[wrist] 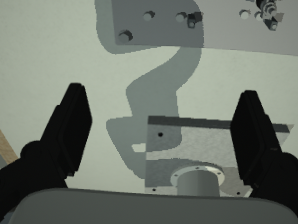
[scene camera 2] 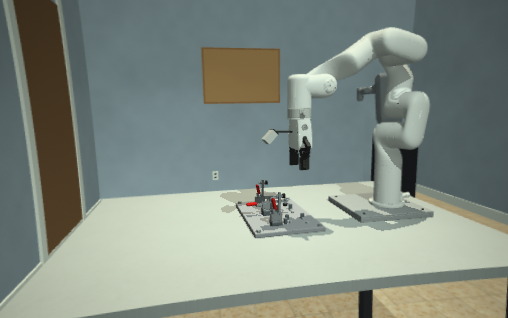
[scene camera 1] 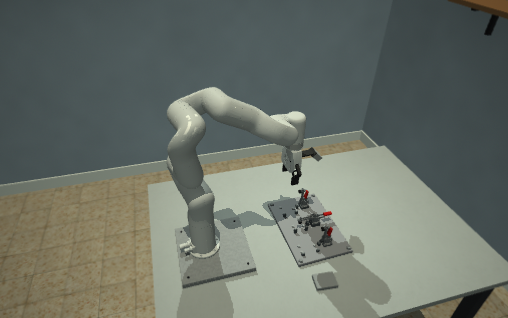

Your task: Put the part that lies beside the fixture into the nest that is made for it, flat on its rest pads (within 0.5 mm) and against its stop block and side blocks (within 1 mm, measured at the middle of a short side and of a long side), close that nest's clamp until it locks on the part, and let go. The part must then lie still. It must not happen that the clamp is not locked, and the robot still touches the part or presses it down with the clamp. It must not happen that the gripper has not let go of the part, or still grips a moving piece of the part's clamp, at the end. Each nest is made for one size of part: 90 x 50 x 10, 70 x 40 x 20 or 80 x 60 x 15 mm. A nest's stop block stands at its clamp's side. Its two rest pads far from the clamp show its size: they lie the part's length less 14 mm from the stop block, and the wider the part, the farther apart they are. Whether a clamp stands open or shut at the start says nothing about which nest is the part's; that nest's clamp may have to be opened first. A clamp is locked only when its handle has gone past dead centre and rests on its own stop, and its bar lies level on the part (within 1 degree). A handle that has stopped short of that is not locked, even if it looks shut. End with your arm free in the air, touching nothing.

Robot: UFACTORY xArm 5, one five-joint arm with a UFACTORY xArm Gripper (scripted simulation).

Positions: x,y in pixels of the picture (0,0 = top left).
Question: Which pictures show my gripper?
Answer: The wrist view, scene camera 2 and scene camera 1: all of them.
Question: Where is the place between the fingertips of my gripper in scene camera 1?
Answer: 290,177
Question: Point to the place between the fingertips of my gripper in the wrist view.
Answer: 161,105
